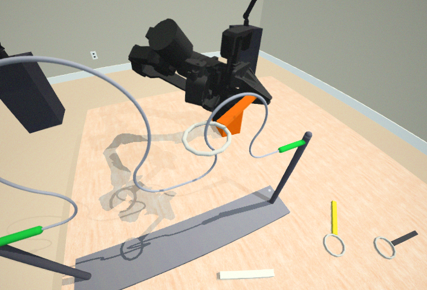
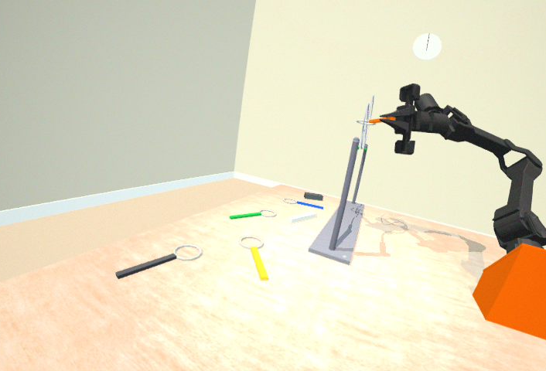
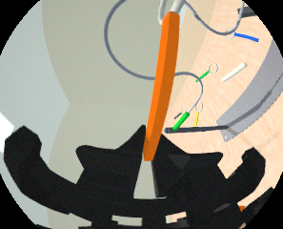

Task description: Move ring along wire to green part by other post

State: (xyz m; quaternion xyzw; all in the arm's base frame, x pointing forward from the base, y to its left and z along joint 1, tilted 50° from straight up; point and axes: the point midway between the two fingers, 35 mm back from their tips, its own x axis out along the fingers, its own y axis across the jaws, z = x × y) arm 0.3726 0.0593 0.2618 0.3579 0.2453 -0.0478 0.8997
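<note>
Right now my gripper tip is 10 mm short of the orange-handled ring and 100 mm to the left of it. The rest, counted from my gripper tip: yellow-handled ring: 220 mm ahead, 200 mm to the left, 370 mm below; then white bar: 180 mm ahead, 100 mm to the right, 360 mm below; then dark-handled ring: 360 mm ahead, 340 mm to the left, 370 mm below.
</note>
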